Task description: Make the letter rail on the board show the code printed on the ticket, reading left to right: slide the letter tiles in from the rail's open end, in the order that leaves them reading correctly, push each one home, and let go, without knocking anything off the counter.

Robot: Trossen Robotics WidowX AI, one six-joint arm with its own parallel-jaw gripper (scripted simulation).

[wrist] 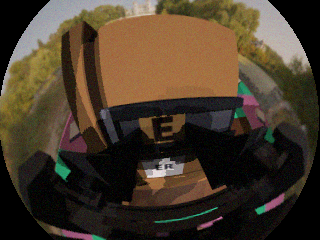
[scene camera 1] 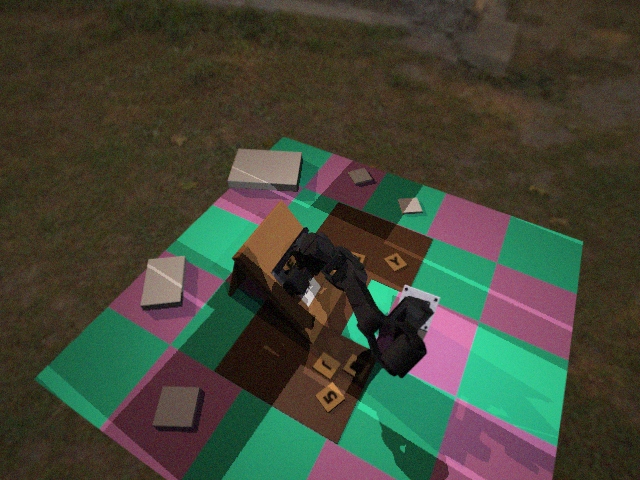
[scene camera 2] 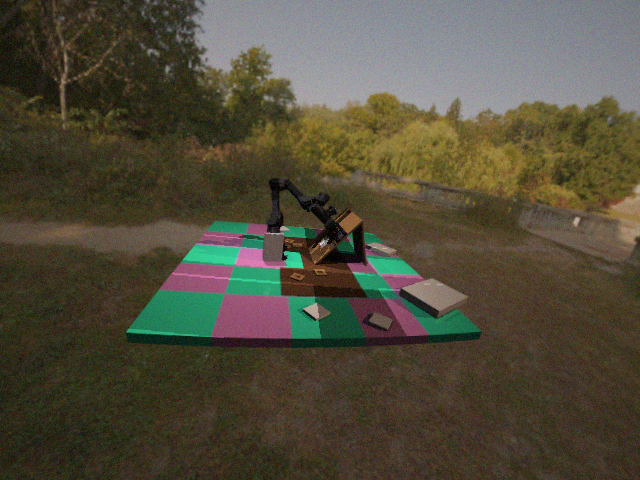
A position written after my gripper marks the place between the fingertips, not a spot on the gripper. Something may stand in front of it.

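Observation:
A sloped brown board [scene camera 1: 262, 257] is visible to me, and I find the board again in scene camera 2 [scene camera 2: 347, 221] and in the wrist view [wrist: 153, 65]. I can also see my gripper [scene camera 1: 290, 265], which appears in the wrist view [wrist: 163, 128] too.

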